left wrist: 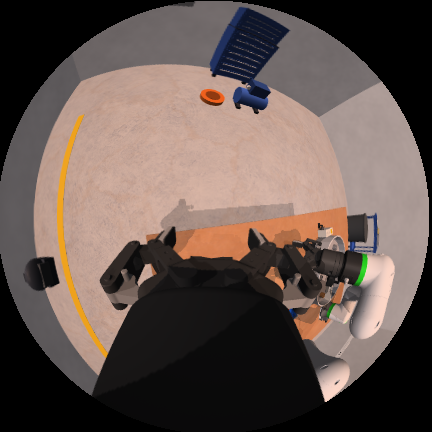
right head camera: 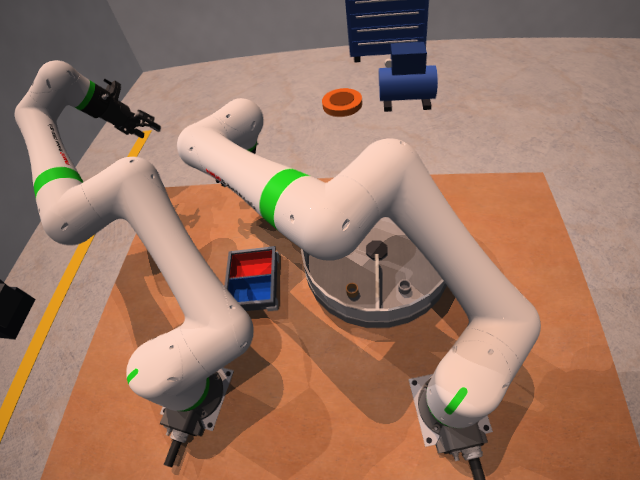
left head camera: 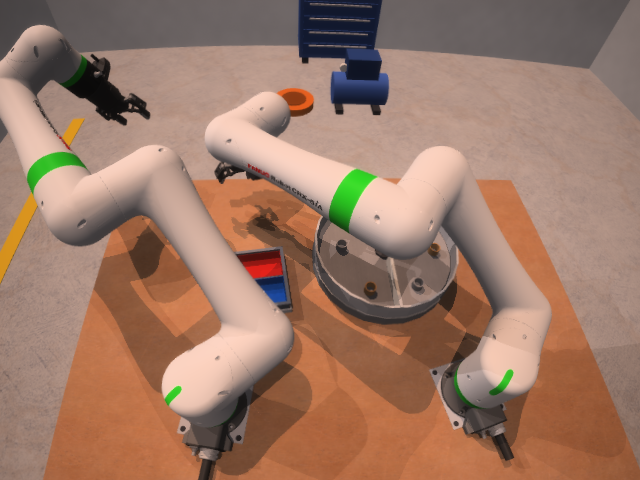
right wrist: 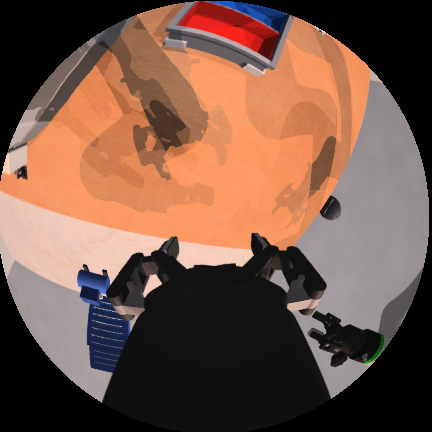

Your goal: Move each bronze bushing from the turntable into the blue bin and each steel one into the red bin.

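Observation:
Bronze bushings (left head camera: 370,288) (left head camera: 434,249) (right head camera: 352,290) and steel bushings (left head camera: 341,246) (left head camera: 417,283) (right head camera: 404,286) stand on the round grey turntable (left head camera: 387,312) (right head camera: 377,316), partly hidden by the right arm. The red bin (left head camera: 263,266) (right head camera: 252,263) (right wrist: 225,27) adjoins the blue bin (left head camera: 273,290) (right head camera: 252,289) (right wrist: 267,15), left of the turntable in the head views. My left gripper (left head camera: 136,117) (right head camera: 148,131) (left wrist: 211,234) is open and empty, high at the far left. My right gripper (right wrist: 214,241) is open and empty above the table's far side; the right arm hides it in the right head view.
A pale divider bar (right head camera: 377,279) crosses part of the turntable. The right arm's forearm (left head camera: 305,170) (right head camera: 242,173) reaches over the turntable's far side. The left arm (left head camera: 191,232) partly covers the bins in the left head view. A blue compressor (left head camera: 359,87) and an orange ring (right head camera: 327,106) are on the floor beyond.

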